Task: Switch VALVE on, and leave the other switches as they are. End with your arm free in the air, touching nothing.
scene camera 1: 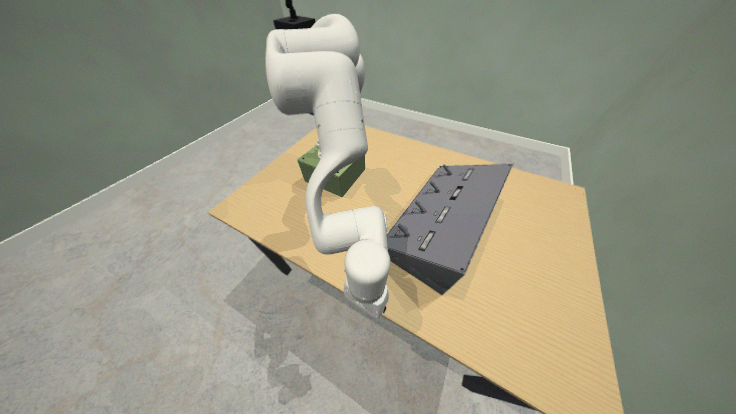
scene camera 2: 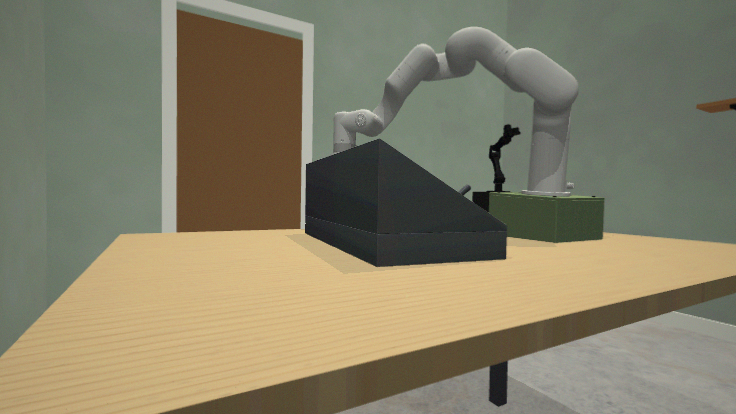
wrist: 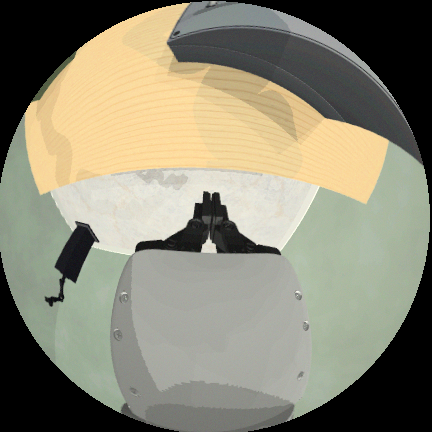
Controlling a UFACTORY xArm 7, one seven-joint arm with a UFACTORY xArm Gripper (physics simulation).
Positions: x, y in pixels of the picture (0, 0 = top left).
Scene:
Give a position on a grey sloped switch panel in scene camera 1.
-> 441, 241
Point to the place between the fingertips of my gripper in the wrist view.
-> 209, 203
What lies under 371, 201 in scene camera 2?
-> A grey sloped switch panel.

